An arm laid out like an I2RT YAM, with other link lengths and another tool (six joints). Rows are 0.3 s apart.
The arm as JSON. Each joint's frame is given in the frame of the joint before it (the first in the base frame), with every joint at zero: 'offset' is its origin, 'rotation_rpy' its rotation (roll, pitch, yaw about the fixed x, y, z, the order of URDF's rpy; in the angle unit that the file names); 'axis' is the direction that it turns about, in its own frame. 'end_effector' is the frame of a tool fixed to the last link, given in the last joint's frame.
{
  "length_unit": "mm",
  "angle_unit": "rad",
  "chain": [
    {
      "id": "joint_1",
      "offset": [
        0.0,
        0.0,
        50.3
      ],
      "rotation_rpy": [
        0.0,
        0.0,
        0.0
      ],
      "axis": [
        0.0,
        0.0,
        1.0
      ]
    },
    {
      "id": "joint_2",
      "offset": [
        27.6,
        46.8,
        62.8
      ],
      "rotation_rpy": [
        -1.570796,
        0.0,
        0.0
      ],
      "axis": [
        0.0,
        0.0,
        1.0
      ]
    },
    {
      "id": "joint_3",
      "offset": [
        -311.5,
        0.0,
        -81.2
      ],
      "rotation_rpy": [
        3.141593,
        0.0,
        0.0
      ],
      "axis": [
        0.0,
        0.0,
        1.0
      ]
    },
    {
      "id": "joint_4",
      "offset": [
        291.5,
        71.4,
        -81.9
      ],
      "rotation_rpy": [
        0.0,
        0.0,
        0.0
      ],
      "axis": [
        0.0,
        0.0,
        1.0
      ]
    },
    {
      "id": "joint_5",
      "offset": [
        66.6,
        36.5,
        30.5
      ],
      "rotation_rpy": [
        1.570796,
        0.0,
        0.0
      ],
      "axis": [
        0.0,
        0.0,
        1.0
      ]
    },
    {
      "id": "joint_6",
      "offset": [
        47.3,
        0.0,
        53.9
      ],
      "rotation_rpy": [
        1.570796,
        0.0,
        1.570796
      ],
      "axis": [
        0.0,
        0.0,
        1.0
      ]
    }
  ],
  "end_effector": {
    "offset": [
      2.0,
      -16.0,
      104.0
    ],
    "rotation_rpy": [
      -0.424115,
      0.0,
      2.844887
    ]
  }
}
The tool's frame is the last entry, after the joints.
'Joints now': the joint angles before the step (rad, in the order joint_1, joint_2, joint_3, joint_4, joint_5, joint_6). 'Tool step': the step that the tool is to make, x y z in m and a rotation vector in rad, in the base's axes. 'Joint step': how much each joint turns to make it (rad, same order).
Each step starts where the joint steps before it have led.
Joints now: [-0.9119, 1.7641, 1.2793, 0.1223, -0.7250, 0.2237]
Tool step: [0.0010, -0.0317, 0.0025, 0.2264, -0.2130, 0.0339]
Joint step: [-0.0580, 0.1022, 0.0000, 0.3344, -0.1660, 0.3975]
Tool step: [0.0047, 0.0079, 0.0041, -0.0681, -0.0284, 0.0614]
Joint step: [0.0046, 0.0115, -0.0001, 0.0559, -0.0549, -0.0351]
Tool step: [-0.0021, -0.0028, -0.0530, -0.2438, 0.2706, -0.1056]
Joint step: [0.0279, -0.0012, 0.0014, -0.3192, 0.2221, -0.4767]
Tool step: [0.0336, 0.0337, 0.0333, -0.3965, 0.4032, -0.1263]
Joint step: [0.2030, -0.0610, 0.1781, -0.3901, 0.5563, -0.3884]
